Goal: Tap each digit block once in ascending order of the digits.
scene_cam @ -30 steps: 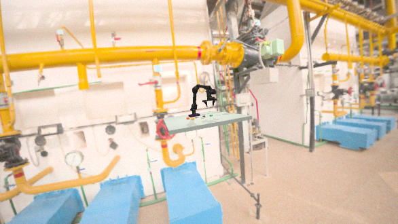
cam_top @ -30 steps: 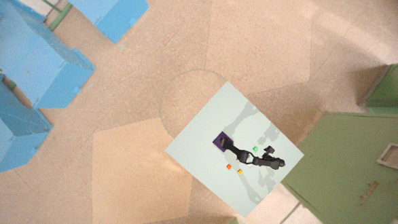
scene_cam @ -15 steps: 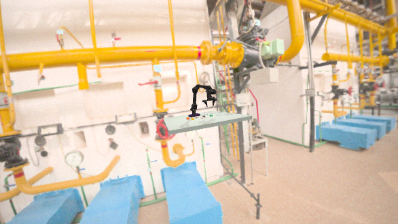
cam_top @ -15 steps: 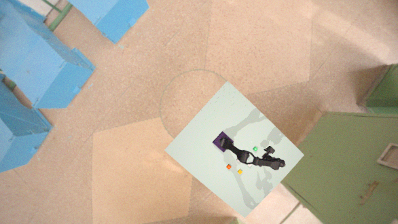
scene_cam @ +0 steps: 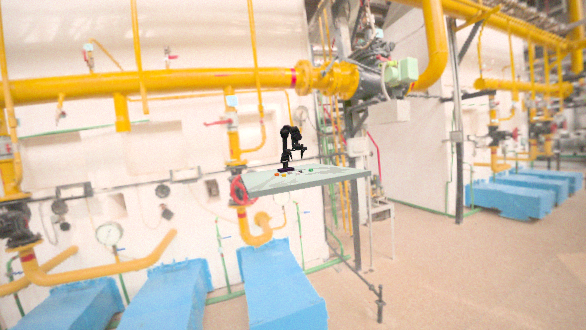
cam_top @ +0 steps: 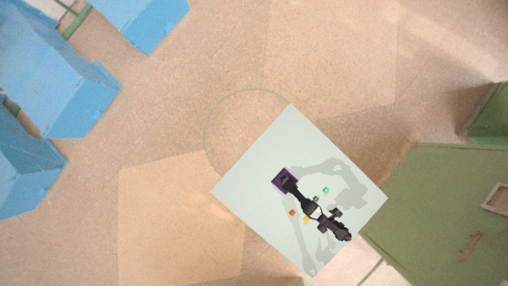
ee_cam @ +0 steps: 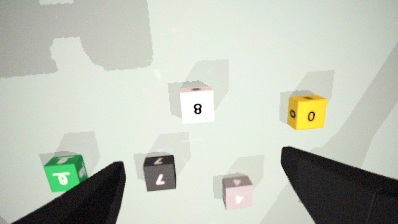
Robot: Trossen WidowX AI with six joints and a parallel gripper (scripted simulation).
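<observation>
Right now my gripper tip is 2 cm past the yellow block, 13 cm to the left of it and 11 cm above it. From my gripper tip the other things lie so: green block (7 cm behind, 14 cm to the left, 11 cm below); then white block (1 cm to the right, 11 cm below); then dark block (8 cm behind, 4 cm to the left, 11 cm below).
</observation>
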